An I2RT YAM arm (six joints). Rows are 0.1 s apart.
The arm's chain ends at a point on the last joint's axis. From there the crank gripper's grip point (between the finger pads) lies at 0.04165 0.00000 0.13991 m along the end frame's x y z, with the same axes.
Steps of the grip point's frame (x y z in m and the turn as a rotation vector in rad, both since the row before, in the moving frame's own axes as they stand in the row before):
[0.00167, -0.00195, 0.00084, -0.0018, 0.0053, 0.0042]
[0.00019, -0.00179, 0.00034, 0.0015, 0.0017, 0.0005]
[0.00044, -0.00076, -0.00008, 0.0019, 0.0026, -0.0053]
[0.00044, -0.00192, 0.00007, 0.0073, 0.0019, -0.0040]
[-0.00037, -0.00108, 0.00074, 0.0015, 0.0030, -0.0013]
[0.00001, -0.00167, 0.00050, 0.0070, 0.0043, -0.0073]
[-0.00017, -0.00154, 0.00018, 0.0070, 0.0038, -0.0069]
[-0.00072, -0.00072, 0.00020, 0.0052, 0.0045, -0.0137]
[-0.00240, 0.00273, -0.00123, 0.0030, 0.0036, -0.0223]
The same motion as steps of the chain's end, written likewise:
[0.00093, -0.00238, 0.00106, -0.0018, 0.0053, 0.0042]
[-0.00005, -0.00160, 0.00041, 0.0015, 0.0017, 0.0005]
[0.00008, -0.00027, 0.00003, 0.0019, 0.0026, -0.0053]
[0.00018, -0.00073, 0.00015, 0.0073, 0.0019, -0.0040]
[-0.00079, -0.00082, 0.00087, 0.0015, 0.0030, -0.0013]
[-0.00059, -0.00039, 0.00068, 0.0070, 0.0043, -0.0073]
[-0.00070, -0.00027, 0.00034, 0.0070, 0.0038, -0.0069]
[-0.00134, 0.00058, 0.00039, 0.0052, 0.0045, -0.0137]
[-0.00289, 0.00408, -0.00108, 0.0030, 0.0036, -0.0223]

